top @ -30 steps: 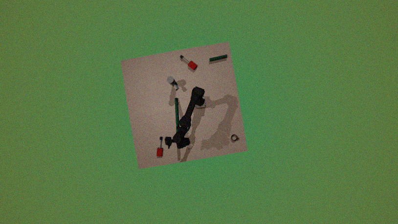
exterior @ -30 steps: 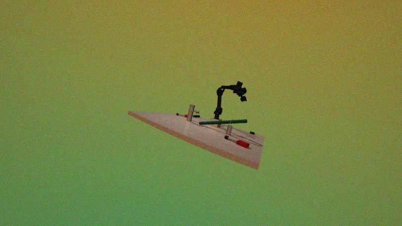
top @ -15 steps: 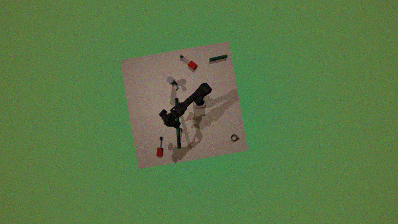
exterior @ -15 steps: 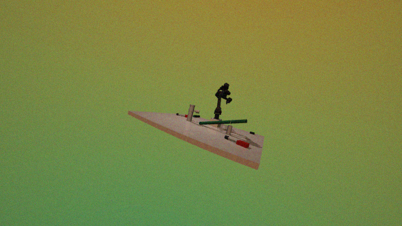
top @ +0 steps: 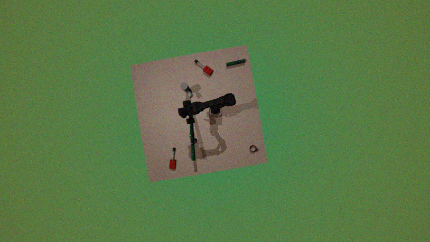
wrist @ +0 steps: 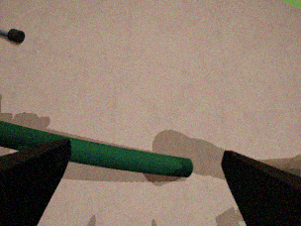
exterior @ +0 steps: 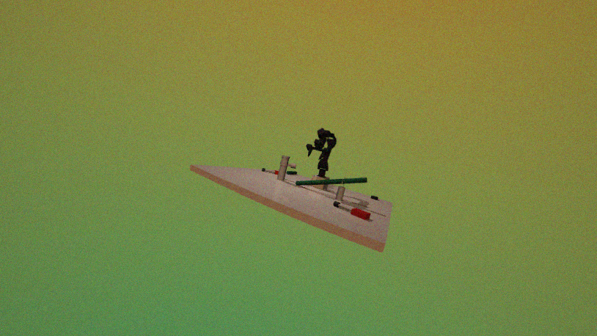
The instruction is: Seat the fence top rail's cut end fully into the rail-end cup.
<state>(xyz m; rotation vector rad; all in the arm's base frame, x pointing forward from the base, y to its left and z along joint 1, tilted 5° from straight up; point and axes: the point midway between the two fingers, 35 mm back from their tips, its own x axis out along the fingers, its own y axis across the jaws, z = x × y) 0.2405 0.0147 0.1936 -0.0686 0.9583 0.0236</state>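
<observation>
Now: the rail-end cup 4 cm behind my gripper tip, 19 cm to the right of it and 10 cm below it. The rest, counted from my gripper tip: short post: 27 cm to the left, 14 cm below; then green tube piece: 55 cm behind, 48 cm to the right, 23 cm below.
</observation>
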